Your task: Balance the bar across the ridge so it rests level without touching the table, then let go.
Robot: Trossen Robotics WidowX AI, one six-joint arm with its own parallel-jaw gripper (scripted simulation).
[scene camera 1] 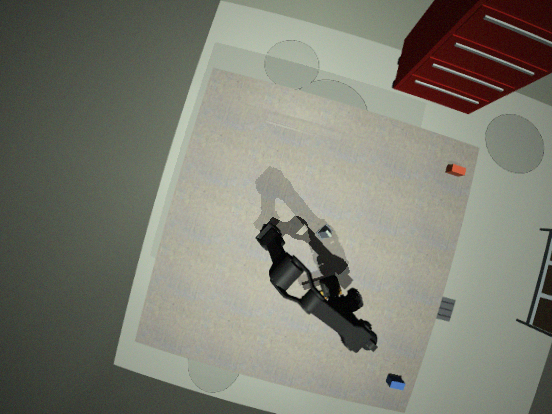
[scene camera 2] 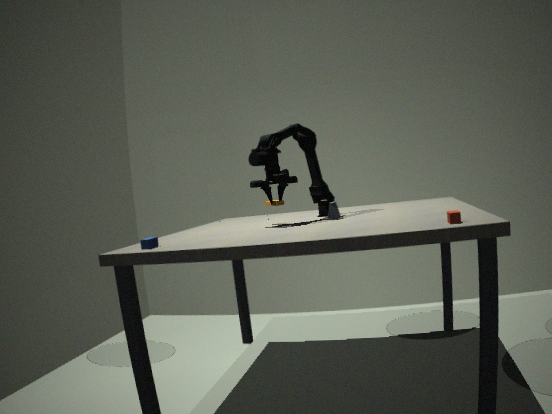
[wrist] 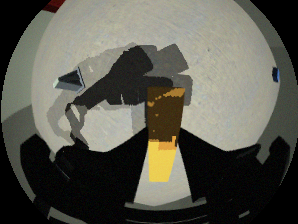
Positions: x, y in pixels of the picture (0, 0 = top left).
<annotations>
gripper: holds a yellow bar (wrist: 165, 104)
</annotations>
